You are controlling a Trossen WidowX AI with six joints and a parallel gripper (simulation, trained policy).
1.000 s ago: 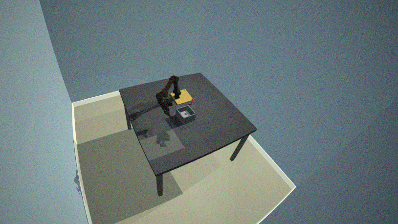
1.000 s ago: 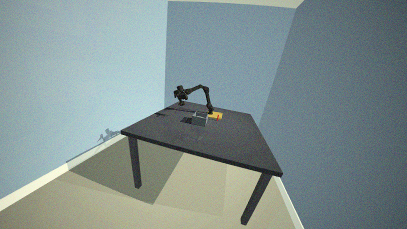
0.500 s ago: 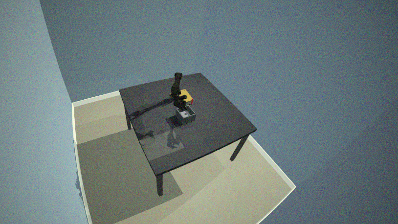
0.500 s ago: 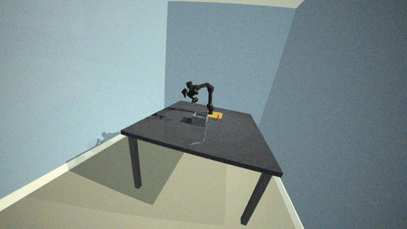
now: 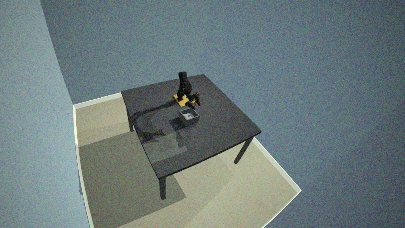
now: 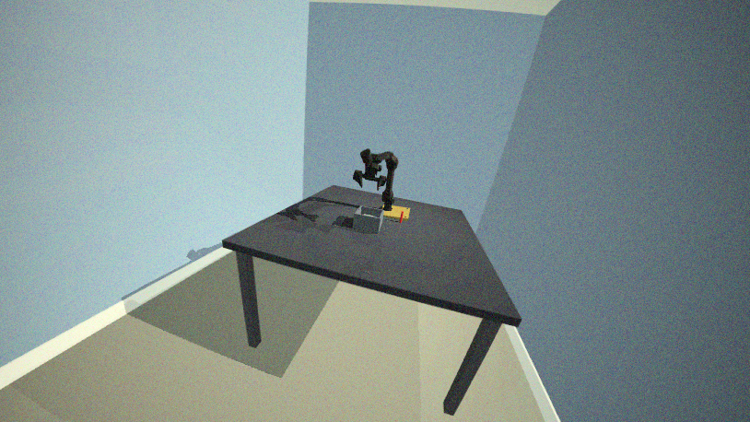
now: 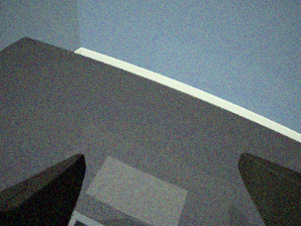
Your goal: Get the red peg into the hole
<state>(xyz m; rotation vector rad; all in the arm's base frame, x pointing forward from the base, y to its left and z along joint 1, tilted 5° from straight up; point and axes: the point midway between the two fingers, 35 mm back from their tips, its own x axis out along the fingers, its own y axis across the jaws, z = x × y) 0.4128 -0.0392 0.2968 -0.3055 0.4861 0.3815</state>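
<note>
Now: the red peg 29 cm behind my gripper tip, 23 cm below it and 18 cm to the left of it. Round my gripper tip: grey box: 24 cm below, 11 cm behind, 1 cm to the right; then plate: 22 cm below, 11 cm behind, 1 cm to the right.
</note>
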